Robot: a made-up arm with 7 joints.
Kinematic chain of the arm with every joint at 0, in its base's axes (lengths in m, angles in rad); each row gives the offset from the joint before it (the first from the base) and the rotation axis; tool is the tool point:
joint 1: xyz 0 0 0.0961 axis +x
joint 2: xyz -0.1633 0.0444 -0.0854 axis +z
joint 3: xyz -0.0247 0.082 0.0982 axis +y
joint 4: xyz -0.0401 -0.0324 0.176 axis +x
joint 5: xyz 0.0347 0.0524 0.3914 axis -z
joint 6: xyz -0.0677 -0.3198 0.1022 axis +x
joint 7: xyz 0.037 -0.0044 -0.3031 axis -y
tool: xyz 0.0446 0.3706 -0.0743
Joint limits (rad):
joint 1: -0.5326..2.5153
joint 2: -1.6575..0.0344
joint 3: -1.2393..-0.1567
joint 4: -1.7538..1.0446
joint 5: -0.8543..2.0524
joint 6: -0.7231..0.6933
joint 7: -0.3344..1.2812
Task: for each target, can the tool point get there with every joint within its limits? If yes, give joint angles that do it. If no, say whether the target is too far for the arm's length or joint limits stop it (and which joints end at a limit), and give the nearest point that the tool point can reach.
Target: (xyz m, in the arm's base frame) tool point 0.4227 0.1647 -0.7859
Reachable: no: joint limits stop it (at a limit: joint 1, joint 2, joint 3, joint 6, joint 7) | nearest point 0.2575 -0.1573 -0.3095 | short by 0.598 m
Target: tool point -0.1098 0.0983 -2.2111
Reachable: no: too far | nearest point -0.2025 -0.1487 -0.5474 | short by 1.684 m
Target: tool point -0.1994 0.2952 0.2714
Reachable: yes | joints 0.0535 -1.1958 -1.0153 0.5122 0.6575 -0.0926 -0.1373
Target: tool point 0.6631 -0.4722 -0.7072
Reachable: no: joint limits stop it (at a limit: joint 1, joint 2, joint 3, joint 6, joint 7) | nearest point 0.2844 -0.3471 -0.3423 | short by 0.541 m
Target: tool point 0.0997 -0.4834 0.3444
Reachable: yes | joints 1.9394 -1.0492 -0.9227 -0.9170 1.2641 0.5798 0.0852
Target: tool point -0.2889 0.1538 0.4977
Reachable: yes | joints 0.3617 -0.6975 -0.7785 0.1987 0.1050 0.0039 0.9843
